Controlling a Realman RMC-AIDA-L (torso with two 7-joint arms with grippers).
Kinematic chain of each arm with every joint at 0, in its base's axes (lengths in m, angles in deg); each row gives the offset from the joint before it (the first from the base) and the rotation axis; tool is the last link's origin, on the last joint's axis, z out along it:
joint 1: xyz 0 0 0.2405 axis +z
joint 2: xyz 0 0 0 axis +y
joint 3: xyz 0 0 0.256 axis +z
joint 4: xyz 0 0 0 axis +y
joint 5: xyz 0 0 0.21 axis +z
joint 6: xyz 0 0 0 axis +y
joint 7: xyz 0 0 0.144 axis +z
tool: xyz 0 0 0
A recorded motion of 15 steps. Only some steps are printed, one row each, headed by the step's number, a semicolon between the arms.
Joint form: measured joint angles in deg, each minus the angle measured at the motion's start. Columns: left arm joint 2, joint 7, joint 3, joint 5, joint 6, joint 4, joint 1; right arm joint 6, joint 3, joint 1, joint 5, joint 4, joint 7, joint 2.
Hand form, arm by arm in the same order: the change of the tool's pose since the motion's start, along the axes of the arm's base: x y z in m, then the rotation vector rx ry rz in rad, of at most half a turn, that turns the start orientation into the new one. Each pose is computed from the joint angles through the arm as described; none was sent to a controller.
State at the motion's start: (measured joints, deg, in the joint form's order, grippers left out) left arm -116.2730 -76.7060 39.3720 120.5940 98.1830 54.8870 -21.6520; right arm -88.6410 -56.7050 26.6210 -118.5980 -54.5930 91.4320 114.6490
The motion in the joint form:
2: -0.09 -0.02 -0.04 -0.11 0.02 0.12 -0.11; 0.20 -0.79 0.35 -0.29 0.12 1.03 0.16
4: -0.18 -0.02 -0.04 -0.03 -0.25 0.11 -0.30; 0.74 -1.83 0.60 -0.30 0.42 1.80 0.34
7: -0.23 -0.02 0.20 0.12 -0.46 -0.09 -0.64; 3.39 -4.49 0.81 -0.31 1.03 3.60 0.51
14: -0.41 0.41 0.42 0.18 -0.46 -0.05 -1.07; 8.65 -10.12 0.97 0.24 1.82 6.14 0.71
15: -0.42 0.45 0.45 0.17 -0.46 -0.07 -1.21; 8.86 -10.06 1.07 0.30 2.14 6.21 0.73
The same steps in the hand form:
2: 0.0012 0.0007 -0.0001 0.0018 -0.0022 -0.0032; -0.0022 0.0005 -0.0037 -0.0141 -0.0040 -0.0085
4: 0.0019 0.0021 -0.0006 0.0043 -0.0006 -0.0043; -0.0039 0.0008 -0.0084 -0.0257 -0.0071 -0.0152
7: 0.0033 0.0037 -0.0022 0.0001 0.0015 -0.0079; -0.0044 0.0032 -0.0174 -0.0296 -0.0272 -0.0382
14: 0.0063 0.0055 -0.0039 -0.0027 0.0036 -0.0241; -0.0058 0.0069 -0.0342 -0.0293 -0.0683 -0.0589
15: 0.0071 0.0062 -0.0041 -0.0031 0.0035 -0.0273; -0.0054 0.0073 -0.0348 -0.0281 -0.0662 -0.0637

